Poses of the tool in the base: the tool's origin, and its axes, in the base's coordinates. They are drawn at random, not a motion.
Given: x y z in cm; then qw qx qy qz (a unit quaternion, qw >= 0).
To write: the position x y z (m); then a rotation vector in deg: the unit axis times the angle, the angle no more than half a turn. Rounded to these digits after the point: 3 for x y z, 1 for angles.
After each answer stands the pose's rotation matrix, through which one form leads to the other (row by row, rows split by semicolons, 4 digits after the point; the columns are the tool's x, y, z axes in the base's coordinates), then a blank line. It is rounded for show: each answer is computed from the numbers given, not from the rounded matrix.
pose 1, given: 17.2 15.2 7.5 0.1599 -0.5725 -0.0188 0.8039
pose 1, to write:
0.172 0.152 0.075 -93.7 -3.1 131.6
-0.2933 -0.2356 -0.9265; 0.2786 -0.9482 0.1529; -0.9145 -0.2133 0.3437

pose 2, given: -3.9 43.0 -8.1 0.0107 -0.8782 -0.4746 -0.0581
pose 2, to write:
-0.039 0.430 -0.081 -157.0 -84.9 -10.4
0.5427 0.8349 0.0919; 0.8324 -0.5493 0.0739; 0.1122 0.0364 -0.9930

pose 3, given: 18.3 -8.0 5.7 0.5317 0.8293 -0.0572 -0.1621
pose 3, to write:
0.183 -0.080 0.057 113.3 -7.8 -22.2
0.9409 0.0775 -0.3297; -0.2673 -0.4280 -0.8633; -0.2080 0.9004 -0.3820

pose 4, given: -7.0 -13.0 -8.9 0.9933 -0.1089 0.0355 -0.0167
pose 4, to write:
-0.070 -0.130 -0.089 -12.5 4.1 -1.9
0.9969 0.0254 0.0742; -0.0409 0.9757 0.2151; -0.0669 -0.2175 0.9738

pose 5, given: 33.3 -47.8 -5.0 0.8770 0.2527 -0.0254 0.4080
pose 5, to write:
0.333 -0.478 -0.050 30.2 -3.0 48.8
0.6658 -0.7284 0.1616; 0.7027 0.5394 -0.4639; 0.2507 0.4225 0.8710

